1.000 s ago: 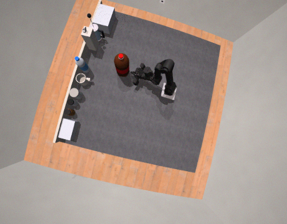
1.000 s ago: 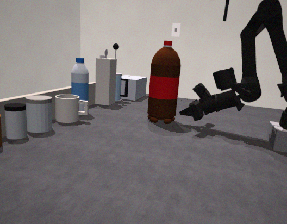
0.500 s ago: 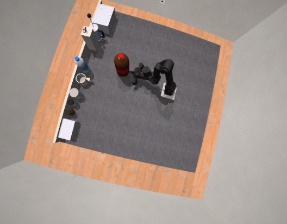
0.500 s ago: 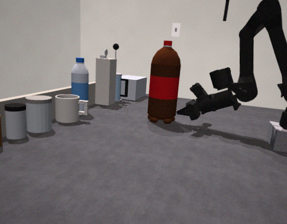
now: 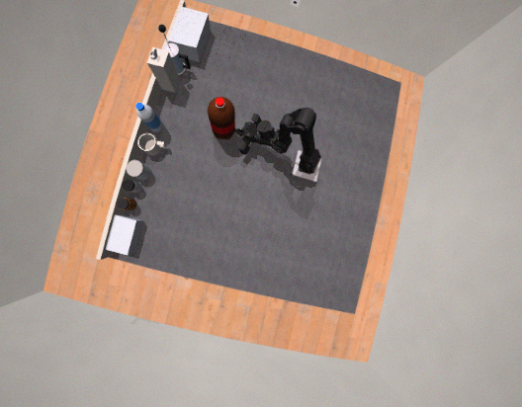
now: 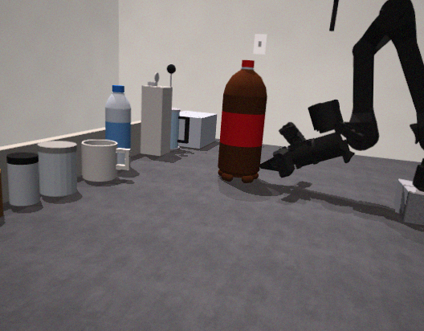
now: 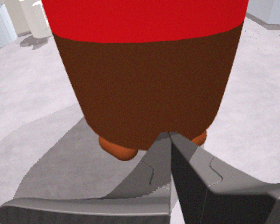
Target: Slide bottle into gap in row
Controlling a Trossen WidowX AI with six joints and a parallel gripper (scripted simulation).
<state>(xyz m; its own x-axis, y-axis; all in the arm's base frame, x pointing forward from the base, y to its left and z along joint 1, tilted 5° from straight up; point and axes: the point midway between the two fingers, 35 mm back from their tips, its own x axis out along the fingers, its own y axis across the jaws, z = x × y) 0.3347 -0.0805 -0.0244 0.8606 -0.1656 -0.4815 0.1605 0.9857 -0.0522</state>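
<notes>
Now: the brown cola bottle 10 cm above my hand and 9 cm ahead of it. From my hand the other things lie so: white microwave-like box: 42 cm to the right, 37 cm ahead; then blue-capped water bottle: 41 cm ahead, 6 cm to the left, 5 cm above; then blue pitcher: 38 cm ahead, 26 cm to the right, 8 cm above.
</notes>
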